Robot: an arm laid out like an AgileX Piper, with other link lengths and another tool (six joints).
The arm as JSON. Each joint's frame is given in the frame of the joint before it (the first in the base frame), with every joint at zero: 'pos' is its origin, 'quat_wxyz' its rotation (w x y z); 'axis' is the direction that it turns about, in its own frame. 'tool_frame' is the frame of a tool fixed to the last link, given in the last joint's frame.
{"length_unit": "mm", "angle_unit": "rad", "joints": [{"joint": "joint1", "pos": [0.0, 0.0, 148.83], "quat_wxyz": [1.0, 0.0, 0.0, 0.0], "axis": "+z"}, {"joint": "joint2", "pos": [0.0, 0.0, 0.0], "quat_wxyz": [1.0, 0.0, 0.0, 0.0], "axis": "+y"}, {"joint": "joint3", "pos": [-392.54, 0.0, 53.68], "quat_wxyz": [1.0, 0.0, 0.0, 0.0], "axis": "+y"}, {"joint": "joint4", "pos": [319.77, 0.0, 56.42], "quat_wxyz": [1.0, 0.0, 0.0, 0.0], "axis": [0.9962, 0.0, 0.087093]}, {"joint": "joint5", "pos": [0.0, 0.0, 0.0], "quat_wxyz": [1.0, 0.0, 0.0, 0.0], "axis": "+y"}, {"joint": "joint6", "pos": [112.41, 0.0, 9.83], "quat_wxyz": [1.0, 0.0, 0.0, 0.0], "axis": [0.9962, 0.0, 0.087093]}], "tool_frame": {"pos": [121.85, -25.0, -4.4], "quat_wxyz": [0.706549, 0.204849, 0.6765, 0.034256]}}
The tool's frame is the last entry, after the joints.
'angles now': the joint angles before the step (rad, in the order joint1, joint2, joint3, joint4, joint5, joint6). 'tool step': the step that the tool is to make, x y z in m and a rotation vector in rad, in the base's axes. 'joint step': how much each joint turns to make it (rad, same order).
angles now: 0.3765 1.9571 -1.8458 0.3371 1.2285 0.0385
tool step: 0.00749 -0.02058 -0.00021 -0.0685 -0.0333 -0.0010
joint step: -0.0093 -0.0053 0.0000 -0.0737 0.0011 -0.0070
